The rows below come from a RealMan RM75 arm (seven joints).
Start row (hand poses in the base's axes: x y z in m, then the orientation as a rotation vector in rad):
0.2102 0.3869 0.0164 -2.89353 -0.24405 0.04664
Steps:
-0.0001 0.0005 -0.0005 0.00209 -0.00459 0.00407
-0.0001 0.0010 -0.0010 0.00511 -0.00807 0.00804
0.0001 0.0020 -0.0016 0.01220 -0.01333 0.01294
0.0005 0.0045 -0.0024 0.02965 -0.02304 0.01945
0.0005 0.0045 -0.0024 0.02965 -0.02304 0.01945
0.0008 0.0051 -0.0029 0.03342 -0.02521 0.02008
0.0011 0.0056 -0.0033 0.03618 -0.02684 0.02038
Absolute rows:
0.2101 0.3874 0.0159 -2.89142 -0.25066 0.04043
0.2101 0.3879 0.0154 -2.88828 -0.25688 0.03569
0.2103 0.3889 0.0148 -2.88111 -0.26453 0.02802
0.2107 0.3914 0.0140 -2.86374 -0.27469 0.01295
0.2107 0.3914 0.0140 -2.86374 -0.27469 0.01295
0.2110 0.3920 0.0135 -2.86008 -0.27577 0.00947
0.2113 0.3925 0.0131 -2.85742 -0.27633 0.00685

